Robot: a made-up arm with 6 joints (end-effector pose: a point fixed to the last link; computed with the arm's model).
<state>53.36 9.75 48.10 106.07 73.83 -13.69</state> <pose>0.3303 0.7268 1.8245 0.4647 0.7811 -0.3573 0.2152</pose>
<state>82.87 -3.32 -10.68 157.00 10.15 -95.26</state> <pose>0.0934 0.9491 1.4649 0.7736 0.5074 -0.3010 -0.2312</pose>
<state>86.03 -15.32 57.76 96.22 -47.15 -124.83</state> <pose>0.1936 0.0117 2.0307 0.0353 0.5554 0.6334 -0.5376</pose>
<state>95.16 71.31 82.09 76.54 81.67 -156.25</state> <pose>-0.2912 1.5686 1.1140 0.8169 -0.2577 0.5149 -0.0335</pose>
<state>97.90 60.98 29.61 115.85 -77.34 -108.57</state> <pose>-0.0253 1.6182 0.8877 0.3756 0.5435 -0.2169 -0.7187</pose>
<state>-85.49 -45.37 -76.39 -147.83 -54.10 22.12</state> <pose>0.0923 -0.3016 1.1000 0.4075 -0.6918 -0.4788 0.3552</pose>
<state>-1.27 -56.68 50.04 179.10 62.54 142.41</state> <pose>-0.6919 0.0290 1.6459 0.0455 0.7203 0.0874 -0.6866</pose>
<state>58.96 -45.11 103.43 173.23 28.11 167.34</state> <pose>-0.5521 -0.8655 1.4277 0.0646 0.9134 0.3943 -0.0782</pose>
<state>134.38 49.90 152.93 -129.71 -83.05 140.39</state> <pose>-0.4763 0.2656 1.4828 0.2534 -0.6957 -0.5822 -0.3359</pose>
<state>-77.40 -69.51 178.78 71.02 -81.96 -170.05</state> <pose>-0.4017 0.6046 0.3533 0.8251 0.4429 0.3001 0.1815</pose>
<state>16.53 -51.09 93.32 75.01 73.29 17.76</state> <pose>-1.0316 -0.1377 1.2700 0.5015 -0.4162 0.5577 -0.5141</pose>
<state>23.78 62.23 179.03 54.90 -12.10 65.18</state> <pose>0.5495 0.1627 1.4956 0.4476 -0.4171 0.7395 0.2805</pose>
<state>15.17 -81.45 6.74 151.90 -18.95 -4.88</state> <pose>-0.8071 -0.2537 1.4040 0.4522 -0.1230 0.8621 0.1928</pose>
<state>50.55 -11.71 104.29 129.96 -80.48 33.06</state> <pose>-0.1374 -0.4318 1.7241 0.4122 -0.0550 0.4166 0.8084</pose>
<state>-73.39 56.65 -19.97 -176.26 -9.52 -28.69</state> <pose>0.3602 -1.2403 0.3345 0.6917 -0.3528 -0.4058 -0.4821</pose>
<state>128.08 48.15 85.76 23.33 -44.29 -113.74</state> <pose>-0.7624 1.1892 1.4773 0.5103 -0.2439 0.5694 -0.5965</pose>
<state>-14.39 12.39 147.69 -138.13 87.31 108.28</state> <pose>-0.0350 -0.1184 1.7486 0.3449 -0.7957 -0.2327 0.4402</pose>
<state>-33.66 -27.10 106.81 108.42 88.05 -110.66</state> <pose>-0.4427 0.4957 1.6105 0.3897 0.4643 -0.7727 -0.1886</pose>
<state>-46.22 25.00 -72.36 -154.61 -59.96 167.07</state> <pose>0.6486 -0.5417 0.6774 0.0644 -0.0879 0.0486 0.9929</pose>
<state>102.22 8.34 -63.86 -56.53 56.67 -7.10</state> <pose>-0.0305 0.8104 0.8361 0.4912 0.1964 0.0976 -0.8430</pose>
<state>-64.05 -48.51 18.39 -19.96 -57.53 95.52</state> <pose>-0.0295 0.1501 1.6499 0.0767 -0.1071 -0.8136 -0.5664</pose>
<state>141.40 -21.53 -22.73 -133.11 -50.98 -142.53</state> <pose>-0.5409 0.2548 1.5874 0.3893 0.8587 0.2909 0.1624</pose>
